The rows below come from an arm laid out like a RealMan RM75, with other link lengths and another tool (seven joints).
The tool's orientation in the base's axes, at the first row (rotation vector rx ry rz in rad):
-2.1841, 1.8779, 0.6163
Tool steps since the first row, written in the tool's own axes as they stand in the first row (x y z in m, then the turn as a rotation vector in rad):
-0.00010, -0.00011, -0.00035, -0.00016, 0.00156, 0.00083
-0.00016, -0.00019, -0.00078, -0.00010, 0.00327, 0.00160
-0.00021, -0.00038, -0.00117, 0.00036, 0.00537, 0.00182
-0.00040, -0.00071, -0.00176, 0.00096, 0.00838, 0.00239
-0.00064, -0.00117, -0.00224, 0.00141, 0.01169, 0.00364
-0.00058, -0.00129, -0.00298, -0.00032, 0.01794, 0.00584
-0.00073, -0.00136, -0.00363, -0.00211, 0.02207, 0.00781
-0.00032, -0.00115, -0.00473, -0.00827, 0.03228, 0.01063
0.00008, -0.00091, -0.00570, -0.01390, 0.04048, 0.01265
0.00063, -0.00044, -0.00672, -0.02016, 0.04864, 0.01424
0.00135, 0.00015, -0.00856, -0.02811, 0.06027, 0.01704
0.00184, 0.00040, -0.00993, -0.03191, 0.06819, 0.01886
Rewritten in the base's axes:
0.00016, -0.00003, 0.00034, -0.00169, 0.00021, -0.00049
0.00031, -0.00014, 0.00074, -0.00350, 0.00017, -0.00100
0.00056, -0.00022, 0.00109, -0.00554, -0.00052, -0.00114
0.00097, -0.00024, 0.00166, -0.00852, -0.00136, -0.00155
0.00148, -0.00014, 0.00214, -0.01194, -0.00183, -0.00246
0.00174, -0.00047, 0.00276, -0.01863, -0.00048, -0.00293
0.00191, -0.00059, 0.00340, -0.02322, 0.00120, -0.00343
0.00196, -0.00144, 0.00423, -0.03438, 0.00608, -0.00207
0.00194, -0.00224, 0.00495, -0.04337, 0.01050, -0.00046
0.00173, -0.00323, 0.00568, -0.05232, 0.01533, 0.00179
0.00157, -0.00473, 0.00709, -0.06505, 0.02155, 0.00411
0.00163, -0.00578, 0.00813, -0.07354, 0.02430, 0.00508

